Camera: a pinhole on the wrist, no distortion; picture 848 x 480 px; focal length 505.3 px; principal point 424.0 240.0 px. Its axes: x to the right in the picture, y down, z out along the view. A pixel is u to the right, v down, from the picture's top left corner.
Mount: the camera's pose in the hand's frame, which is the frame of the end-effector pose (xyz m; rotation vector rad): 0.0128 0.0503 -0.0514 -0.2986 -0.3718 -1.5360
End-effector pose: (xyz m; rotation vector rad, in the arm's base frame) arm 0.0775 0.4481 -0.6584 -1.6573 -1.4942 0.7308
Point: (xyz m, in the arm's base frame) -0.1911 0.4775 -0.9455
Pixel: 593.4 207.8
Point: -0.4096 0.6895 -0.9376
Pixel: 741.6 386.6
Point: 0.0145 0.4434 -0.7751
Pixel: 604.4 148.7
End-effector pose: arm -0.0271 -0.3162 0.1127 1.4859 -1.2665 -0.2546
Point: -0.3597 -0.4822 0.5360
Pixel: outside the picture
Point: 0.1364 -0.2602 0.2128
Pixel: behind the camera
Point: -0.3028 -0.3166 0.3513
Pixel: 53.7 236.7
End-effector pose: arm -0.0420 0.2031 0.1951 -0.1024 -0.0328 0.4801
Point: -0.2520 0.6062 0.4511
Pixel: 219.0 252.2
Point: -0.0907 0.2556 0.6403
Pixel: 690.1 232.0
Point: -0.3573 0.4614 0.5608
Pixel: 359.9 104.3
